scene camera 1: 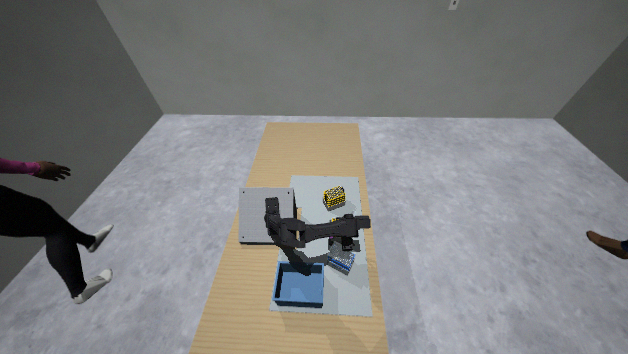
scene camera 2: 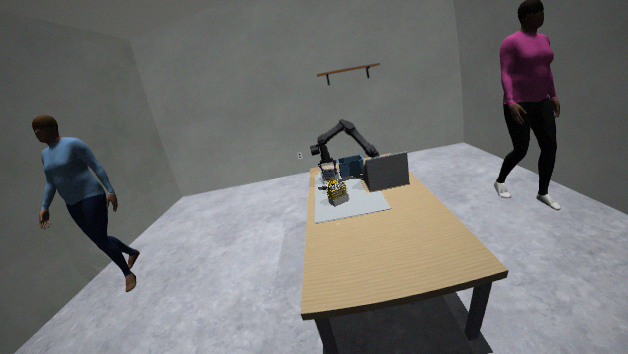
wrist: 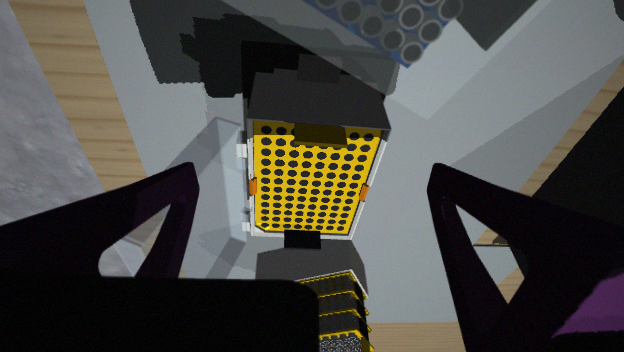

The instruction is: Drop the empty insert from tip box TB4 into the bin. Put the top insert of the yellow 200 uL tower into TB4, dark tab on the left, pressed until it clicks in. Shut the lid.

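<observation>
Tip box TB4 (wrist: pixel 320 97) lies under my gripper in the wrist view, its clear lid (wrist: pixel 234 190) swung open to the left. A yellow insert (wrist: pixel 312 182) with dark, empty-looking holes sits in it, between two orange clips. A black tab (wrist: pixel 302 239) shows at its lower end. My gripper (wrist: pixel 313 175) (scene camera 1: pixel 344 243) (scene camera 2: pixel 328 171) is wide open above the box, one finger on each side, with nothing between the fingers. The yellow 200 uL tower (scene camera 1: pixel 334 198) (scene camera 2: pixel 337 191) (wrist: pixel 342 310) stands beyond the box. The blue bin (scene camera 1: pixel 299 303) (scene camera 2: pixel 351 166) looks empty in scene camera 1.
A blue tip tower (scene camera 1: pixel 341 260) (wrist: pixel 390 25) stands beside TB4, on the side towards the bin. A grey perforated block (scene camera 1: pixel 260 212) (scene camera 2: pixel 387 171) stands on the table (scene camera 1: pixel 312 145) (scene camera 2: pixel 395 250) beside the pale mat (scene camera 1: pixel 315 187) (scene camera 2: pixel 357 207). Two people stand off the table.
</observation>
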